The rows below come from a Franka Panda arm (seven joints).
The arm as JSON. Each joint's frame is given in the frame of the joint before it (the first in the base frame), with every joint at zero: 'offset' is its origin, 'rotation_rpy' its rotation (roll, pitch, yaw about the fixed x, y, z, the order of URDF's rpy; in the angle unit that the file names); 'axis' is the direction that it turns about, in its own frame. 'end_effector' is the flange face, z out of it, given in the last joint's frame.
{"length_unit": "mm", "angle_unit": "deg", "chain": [
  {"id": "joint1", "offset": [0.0, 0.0, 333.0], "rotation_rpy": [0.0, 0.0, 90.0], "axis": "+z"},
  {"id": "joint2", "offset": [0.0, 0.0, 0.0], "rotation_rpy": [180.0, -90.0, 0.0], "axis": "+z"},
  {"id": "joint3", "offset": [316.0, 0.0, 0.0], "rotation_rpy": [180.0, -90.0, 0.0], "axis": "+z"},
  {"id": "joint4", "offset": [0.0, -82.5, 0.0], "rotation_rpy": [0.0, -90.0, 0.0], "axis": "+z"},
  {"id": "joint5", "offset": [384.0, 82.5, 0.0], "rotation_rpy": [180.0, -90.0, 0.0], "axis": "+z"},
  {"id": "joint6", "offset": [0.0, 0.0, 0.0], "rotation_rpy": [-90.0, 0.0, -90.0], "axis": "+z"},
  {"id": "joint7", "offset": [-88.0, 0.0, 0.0], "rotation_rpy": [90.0, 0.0, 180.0], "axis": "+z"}
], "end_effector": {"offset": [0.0, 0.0, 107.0], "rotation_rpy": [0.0, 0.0, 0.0]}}
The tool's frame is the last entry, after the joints.
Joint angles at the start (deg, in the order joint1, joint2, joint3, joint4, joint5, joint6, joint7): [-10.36 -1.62 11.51 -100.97 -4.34 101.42 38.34]
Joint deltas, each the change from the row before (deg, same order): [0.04 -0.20 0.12 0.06 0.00 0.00 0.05]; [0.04 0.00 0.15 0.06 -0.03 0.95 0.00]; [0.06 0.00 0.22 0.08 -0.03 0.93 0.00]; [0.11 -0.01 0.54 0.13 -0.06 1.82 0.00]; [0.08 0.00 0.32 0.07 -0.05 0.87 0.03]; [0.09 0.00 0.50 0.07 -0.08 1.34 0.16]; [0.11 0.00 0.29 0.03 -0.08 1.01 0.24]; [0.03 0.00 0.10 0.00 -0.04 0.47 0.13]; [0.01 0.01 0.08 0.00 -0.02 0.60 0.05]
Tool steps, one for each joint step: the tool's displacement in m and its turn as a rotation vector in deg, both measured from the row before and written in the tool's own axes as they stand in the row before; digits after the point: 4 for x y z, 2 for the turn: [-0.0014 -0.0008 -0.0026 0.13 0.23 -0.09]; [0.0004 -0.0026 -0.0021 0.62 0.82 -0.19]; [-0.0001 -0.0033 -0.0023 0.63 0.82 -0.28]; [-0.0010 -0.0072 -0.0045 1.23 1.59 -0.65]; [-0.0009 -0.0042 -0.0022 0.59 0.77 -0.38]; [-0.0014 -0.0062 -0.0031 0.90 1.15 -0.44]; [-0.0008 -0.0043 -0.0021 0.65 0.85 -0.18]; [-0.0001 -0.0016 -0.0008 0.29 0.39 -0.01]; [0.0004 -0.0014 -0.0009 0.37 0.47 -0.05]
